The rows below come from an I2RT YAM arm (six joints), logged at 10 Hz.
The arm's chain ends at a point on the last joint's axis. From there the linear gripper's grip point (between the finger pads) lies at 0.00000 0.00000 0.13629 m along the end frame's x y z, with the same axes.
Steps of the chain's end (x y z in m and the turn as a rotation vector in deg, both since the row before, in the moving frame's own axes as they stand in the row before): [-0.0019, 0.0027, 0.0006, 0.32, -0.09, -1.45]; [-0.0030, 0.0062, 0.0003, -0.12, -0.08, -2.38]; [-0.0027, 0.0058, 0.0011, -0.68, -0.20, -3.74]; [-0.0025, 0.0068, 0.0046, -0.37, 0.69, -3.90]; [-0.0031, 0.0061, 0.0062, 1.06, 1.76, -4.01]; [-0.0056, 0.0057, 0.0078, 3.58, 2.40, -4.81]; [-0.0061, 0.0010, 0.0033, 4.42, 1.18, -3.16]
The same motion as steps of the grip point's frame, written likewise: [-0.0021, 0.0019, 0.0006, 0.32, -0.09, -1.45]; [-0.0032, 0.0065, 0.0003, -0.12, -0.08, -2.38]; [-0.0031, 0.0074, 0.0011, -0.68, -0.20, -3.74]; [-0.0008, 0.0076, 0.0046, -0.37, 0.69, -3.90]; [0.0010, 0.0034, 0.0061, 1.06, 1.76, -4.01]; [-0.0003, -0.0030, 0.0074, 3.58, 2.40, -4.81]; [-0.0036, -0.0096, 0.0029, 4.42, 1.18, -3.16]
